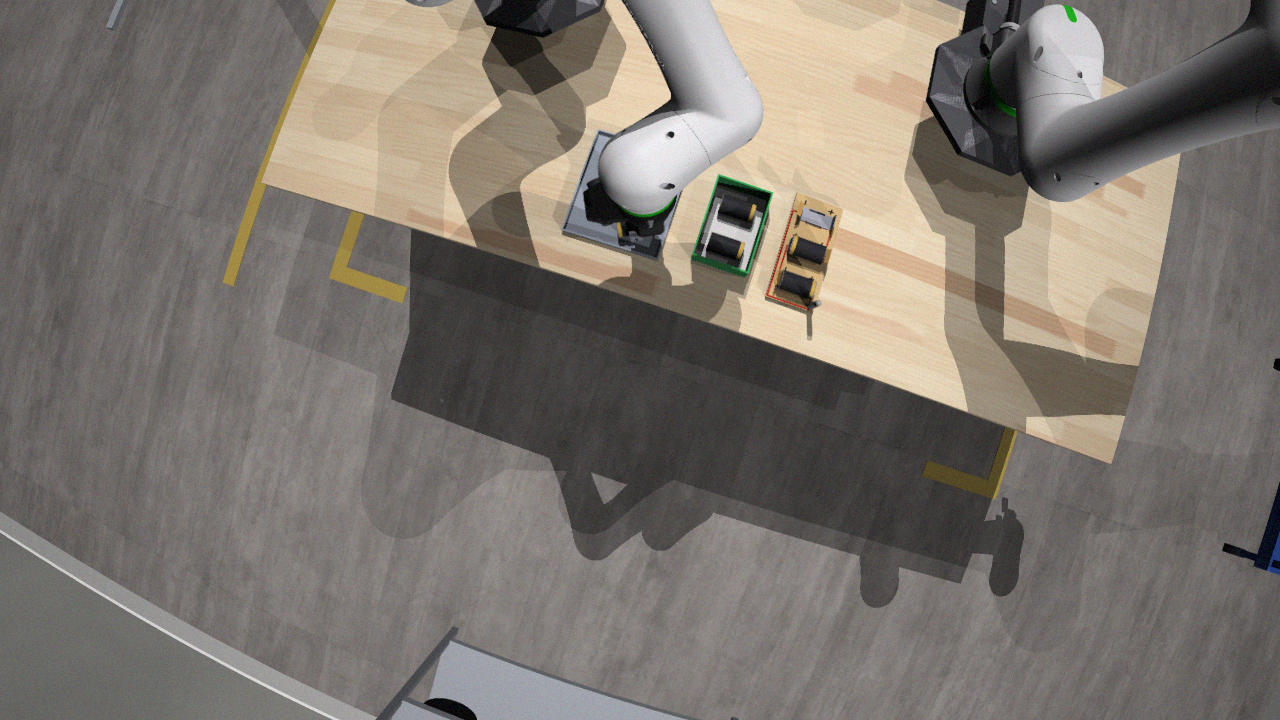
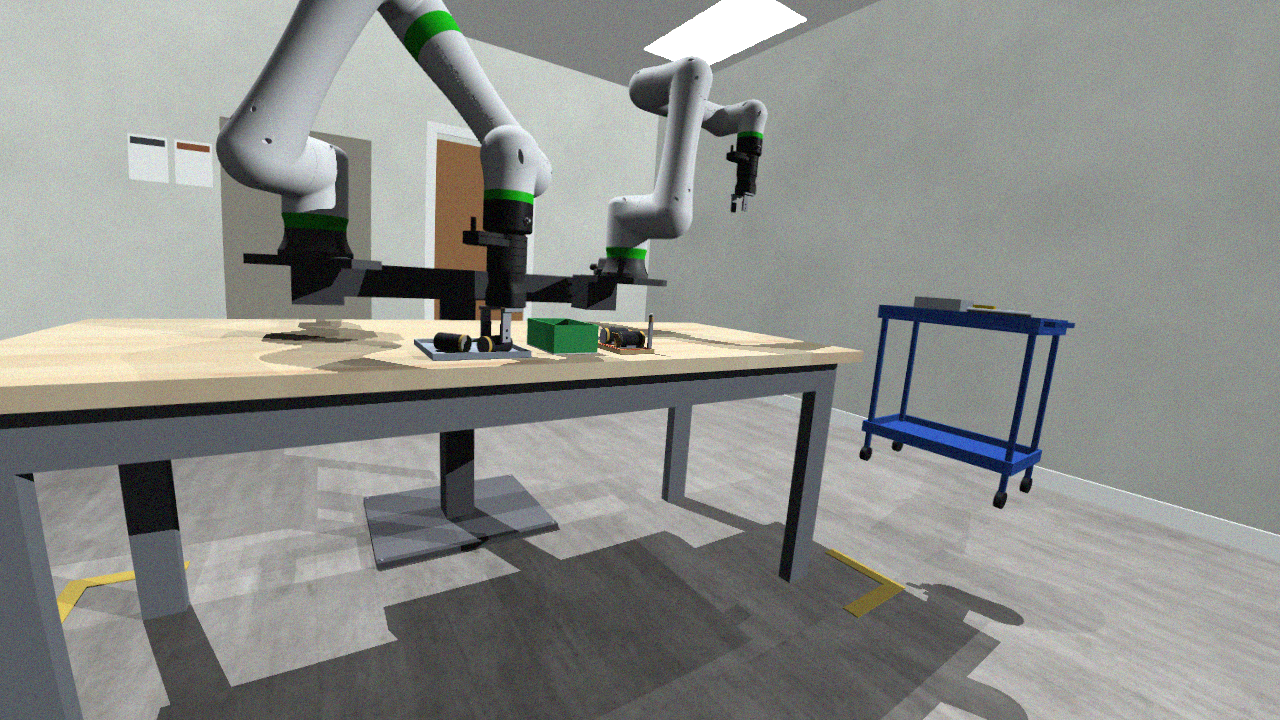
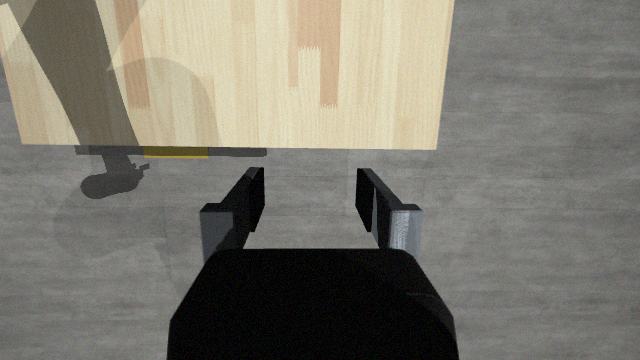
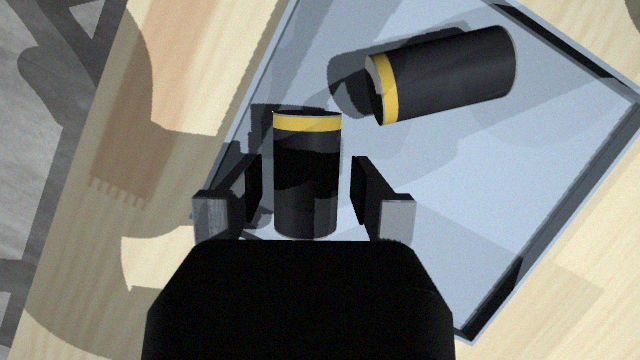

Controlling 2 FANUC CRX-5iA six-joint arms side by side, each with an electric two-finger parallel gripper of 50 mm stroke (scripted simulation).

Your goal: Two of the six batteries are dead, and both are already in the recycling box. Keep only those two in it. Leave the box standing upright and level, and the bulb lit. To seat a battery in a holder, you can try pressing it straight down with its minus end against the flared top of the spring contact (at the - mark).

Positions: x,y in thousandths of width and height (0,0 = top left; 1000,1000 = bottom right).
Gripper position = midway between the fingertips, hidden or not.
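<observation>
My left gripper is at (image 2: 577,294), and you can find that gripper at (image 3: 485,521) too. My right gripper is at (image 2: 387,473), and also at (image 4: 479,490). There's a green recycling box (image 2: 436,467) here as well, but in image 3 the box is out of frame, and in image 4 the box is out of frame too. Then there's a grey tray (image 1: 450,309), and I see that tray at (image 2: 332,480) and at (image 4: 777,510) as well.
</observation>
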